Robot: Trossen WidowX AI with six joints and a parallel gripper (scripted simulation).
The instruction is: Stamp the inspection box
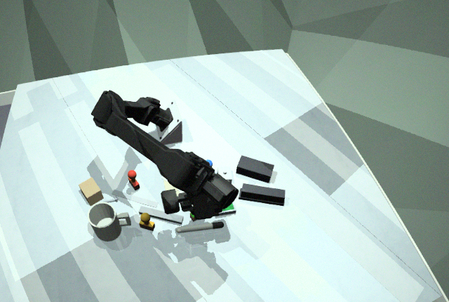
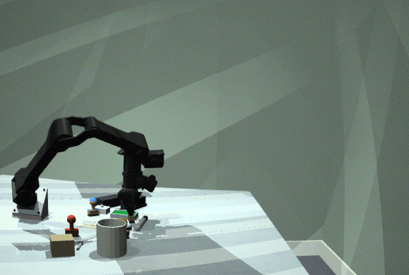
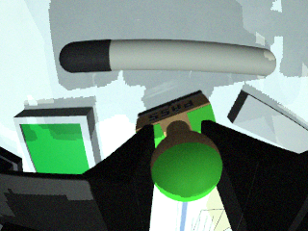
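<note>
The marker is 40 mm ahead of my gripper tip, 20 mm below it and 10 mm to the left of it. From my gripper tip the other things lie so: grey bar 100 mm to the right, 40 mm behind, 30 mm below; then green-knobbed PASS stamp right at my gripper tip; then ink pad 90 mm to the left, 30 mm below, 30 mm behind.
</note>
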